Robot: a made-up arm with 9 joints. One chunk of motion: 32 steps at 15 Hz.
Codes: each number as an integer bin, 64 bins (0 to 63) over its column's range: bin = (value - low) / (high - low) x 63, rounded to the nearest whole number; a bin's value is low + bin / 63 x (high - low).
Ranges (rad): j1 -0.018..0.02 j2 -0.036..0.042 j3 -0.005..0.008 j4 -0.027..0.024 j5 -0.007..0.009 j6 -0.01..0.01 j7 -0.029..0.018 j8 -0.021..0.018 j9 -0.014..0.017
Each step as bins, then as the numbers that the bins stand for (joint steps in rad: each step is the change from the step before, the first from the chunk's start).
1 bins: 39 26 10 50 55 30 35 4 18
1 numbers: 0.00552 -0.00381 -0.00294 0.01348 0.00697 -0.00048 -0.00289 -0.01852 -0.00514
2 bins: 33 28 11 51 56 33 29 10 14
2 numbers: 0.00190 -0.00133 -0.00273 0.01429 0.00722 0.00048 -0.00737 -0.01481 -0.00711
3 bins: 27 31 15 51 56 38 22 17 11
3 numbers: -0.00171 0.00238 -0.00190 0.01429 0.00722 0.00206 -0.01259 -0.01048 -0.00859
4 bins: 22 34 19 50 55 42 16 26 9
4 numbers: -0.00473 0.00610 -0.00108 0.01348 0.00697 0.00333 -0.01706 -0.00490 -0.00957
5 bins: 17 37 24 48 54 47 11 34 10
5 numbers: -0.00775 0.00981 -0.00005 0.01186 0.00671 0.00492 -0.02079 0.00005 -0.00908
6 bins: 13 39 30 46 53 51 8 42 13
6 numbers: -0.01016 0.01229 0.00119 0.01024 0.00646 0.00619 -0.02303 0.00500 -0.00760
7 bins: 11 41 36 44 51 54 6 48 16
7 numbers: -0.01137 0.01476 0.00243 0.00862 0.00595 0.00714 -0.02452 0.00871 -0.00613
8 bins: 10 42 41 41 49 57 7 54 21
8 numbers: -0.01197 0.01600 0.00346 0.00619 0.00544 0.00810 -0.02378 0.01243 -0.00367
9 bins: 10 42 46 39 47 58 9 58 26
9 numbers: -0.01197 0.01600 0.00449 0.00457 0.00494 0.00841 -0.02229 0.01490 -0.00121
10 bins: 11 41 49 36 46 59 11 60 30
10 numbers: -0.01137 0.01476 0.00511 0.00214 0.00468 0.00873 -0.02079 0.01614 0.00076
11 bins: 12 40 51 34 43 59 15 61 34
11 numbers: -0.01076 0.01352 0.00552 0.00052 0.00392 0.00873 -0.01781 0.01676 0.00273
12 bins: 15 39 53 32 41 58 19 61 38
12 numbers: -0.00895 0.01229 0.00594 -0.00110 0.00341 0.00841 -0.01483 0.01676 0.00470
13 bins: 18 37 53 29 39 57 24 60 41
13 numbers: -0.00714 0.00981 0.00594 -0.00352 0.00290 0.00810 -0.01110 0.01614 0.00617
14 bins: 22 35 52 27 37 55 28 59 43
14 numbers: -0.00473 0.00733 0.00573 -0.00514 0.00240 0.00746 -0.00811 0.01552 0.00716
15 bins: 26 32 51 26 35 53 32 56 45
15 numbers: -0.00232 0.00362 0.00552 -0.00595 0.00189 0.00683 -0.00513 0.01367 0.00814
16 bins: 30 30 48 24 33 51 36 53 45
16 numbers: 0.00010 0.00114 0.00490 -0.00757 0.00138 0.00619 -0.00214 0.01181 0.00814
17 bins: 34 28 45 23 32 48 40 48 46
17 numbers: 0.00251 -0.00133 0.00429 -0.00838 0.00113 0.00524 0.00084 0.00871 0.00863
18 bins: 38 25 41 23 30 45 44 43 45
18 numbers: 0.00492 -0.00505 0.00346 -0.00838 0.00062 0.00429 0.00383 0.00562 0.00814
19 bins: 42 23 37 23 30 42 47 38 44
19 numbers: 0.00733 -0.00752 0.00263 -0.00838 0.00062 0.00333 0.00606 0.00252 0.00765
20 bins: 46 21 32 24 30 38 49 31 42
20 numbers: 0.00975 -0.01000 0.00160 -0.00757 0.00062 0.00206 0.00756 -0.00181 0.00667
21 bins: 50 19 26 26 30 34 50 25 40
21 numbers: 0.01216 -0.01248 0.00037 -0.00595 0.00062 0.00079 0.00830 -0.00552 0.00568
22 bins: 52 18 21 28 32 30 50 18 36
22 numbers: 0.01337 -0.01371 -0.00067 -0.00433 0.00113 -0.00048 0.00830 -0.00986 0.00371
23 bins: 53 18 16 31 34 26 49 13 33
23 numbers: 0.01397 -0.01371 -0.00170 -0.00190 0.00163 -0.00175 0.00756 -0.01295 0.00224
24 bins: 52 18 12 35 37 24 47 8 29
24 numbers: 0.01337 -0.01371 -0.00252 0.00133 0.00240 -0.00238 0.00606 -0.01605 0.00027
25 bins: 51 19 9 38 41 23 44 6 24
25 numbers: 0.01276 -0.01248 -0.00314 0.00376 0.00341 -0.00270 0.00383 -0.01729 -0.00219
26 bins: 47 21 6 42 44 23 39 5 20
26 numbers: 0.01035 -0.01000 -0.00376 0.00700 0.00417 -0.00270 0.00010 -0.01790 -0.00416
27 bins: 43 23 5 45 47 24 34 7 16
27 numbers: 0.00794 -0.00752 -0.00397 0.00943 0.00494 -0.00238 -0.00363 -0.01667 -0.00613
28 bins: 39 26 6 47 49 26 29 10 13
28 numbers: 0.00552 -0.00381 -0.00376 0.01105 0.00544 -0.00175 -0.00737 -0.01481 -0.00760
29 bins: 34 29 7 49 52 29 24 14 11
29 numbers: 0.00251 -0.00010 -0.00356 0.01267 0.00621 -0.00079 -0.01110 -0.01233 -0.00859
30 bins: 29 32 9 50 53 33 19 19 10
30 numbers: -0.00051 0.00362 -0.00314 0.01348 0.00646 0.00048 -0.01483 -0.00924 -0.00908
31 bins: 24 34 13 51 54 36 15 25 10
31 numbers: -0.00352 0.00610 -0.00232 0.01429 0.00671 0.00143 -0.01781 -0.00552 -0.00908
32 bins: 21 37 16 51 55 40 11 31 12
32 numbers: -0.00533 0.00981 -0.00170 0.01429 0.00697 0.00270 -0.02079 -0.00181 -0.00810
